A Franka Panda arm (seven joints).
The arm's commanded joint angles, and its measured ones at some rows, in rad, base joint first. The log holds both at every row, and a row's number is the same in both.
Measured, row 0:
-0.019 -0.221 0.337 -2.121 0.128 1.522 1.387
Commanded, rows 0 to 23:
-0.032 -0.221 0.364 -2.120 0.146 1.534 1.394
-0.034 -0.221 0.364 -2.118 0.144 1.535 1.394
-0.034 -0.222 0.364 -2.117 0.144 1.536 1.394
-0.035 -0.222 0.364 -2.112 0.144 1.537 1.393
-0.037 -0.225 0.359 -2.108 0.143 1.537 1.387
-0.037 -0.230 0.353 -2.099 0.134 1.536 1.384
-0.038 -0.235 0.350 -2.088 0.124 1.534 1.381
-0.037 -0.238 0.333 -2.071 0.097 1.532 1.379
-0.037 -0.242 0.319 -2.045 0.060 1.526 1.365
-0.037 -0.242 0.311 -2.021 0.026 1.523 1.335
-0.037 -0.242 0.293 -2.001 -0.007 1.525 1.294
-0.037 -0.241 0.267 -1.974 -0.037 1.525 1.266
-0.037 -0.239 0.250 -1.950 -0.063 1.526 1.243
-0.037 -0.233 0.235 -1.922 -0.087 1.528 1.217
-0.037 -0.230 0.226 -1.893 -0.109 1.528 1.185
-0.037 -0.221 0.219 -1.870 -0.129 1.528 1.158
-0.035 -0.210 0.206 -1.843 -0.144 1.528 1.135
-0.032 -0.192 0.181 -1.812 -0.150 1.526 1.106
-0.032 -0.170 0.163 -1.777 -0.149 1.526 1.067
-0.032 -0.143 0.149 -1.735 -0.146 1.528 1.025
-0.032 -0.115 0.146 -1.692 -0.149 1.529 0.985
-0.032 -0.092 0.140 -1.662 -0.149 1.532 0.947
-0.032 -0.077 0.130 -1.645 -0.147 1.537 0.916
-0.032 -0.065 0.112 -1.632 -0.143 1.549 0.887
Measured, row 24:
-0.036 -0.149 0.139 -1.730 -0.130 1.534 0.975
